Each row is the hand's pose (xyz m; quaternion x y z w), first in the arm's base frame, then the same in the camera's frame.
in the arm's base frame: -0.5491 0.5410 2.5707 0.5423 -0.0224 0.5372 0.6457
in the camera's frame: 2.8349 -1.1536 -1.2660 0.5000 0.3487 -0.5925 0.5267
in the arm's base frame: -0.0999 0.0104 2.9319 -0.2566 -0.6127 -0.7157 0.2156
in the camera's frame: 2.6711 -1.9051 -1.1172 -0.9794 0.0250 -0.0084 0.2000
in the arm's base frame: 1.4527 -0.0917 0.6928 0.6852 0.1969 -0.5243 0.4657
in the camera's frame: 0.0844 -1.1745 -0.6591 0.2102 -0.0507 0.9596 0.1802
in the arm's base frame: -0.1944 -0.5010 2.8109 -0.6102 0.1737 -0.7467 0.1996
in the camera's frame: 2.6543 -2.0460 -0.6024 0.7379 -0.3963 -0.1750 0.5176
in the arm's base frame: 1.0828 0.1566 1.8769 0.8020 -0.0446 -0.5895 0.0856
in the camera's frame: 1.0990 -1.6797 -1.2212 0.2912 0.3957 0.8649 0.1032
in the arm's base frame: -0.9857 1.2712 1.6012 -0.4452 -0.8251 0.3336 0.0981
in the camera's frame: 2.6323 0.1180 -1.3421 -0.2484 0.0986 0.5305 0.8045
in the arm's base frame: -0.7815 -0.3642 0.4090 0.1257 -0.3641 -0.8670 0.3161
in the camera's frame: 1.6913 -0.0246 0.4556 -0.8936 -0.0195 -0.4484 0.0050
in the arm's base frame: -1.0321 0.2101 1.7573 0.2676 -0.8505 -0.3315 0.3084
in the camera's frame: 2.7214 -0.5293 -0.4903 -0.6356 -0.1573 -0.3429 0.6735
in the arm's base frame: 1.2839 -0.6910 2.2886 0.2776 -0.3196 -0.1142 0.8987
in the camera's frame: 1.1515 -2.5121 -0.7389 -0.2869 0.5072 -0.6365 0.5053
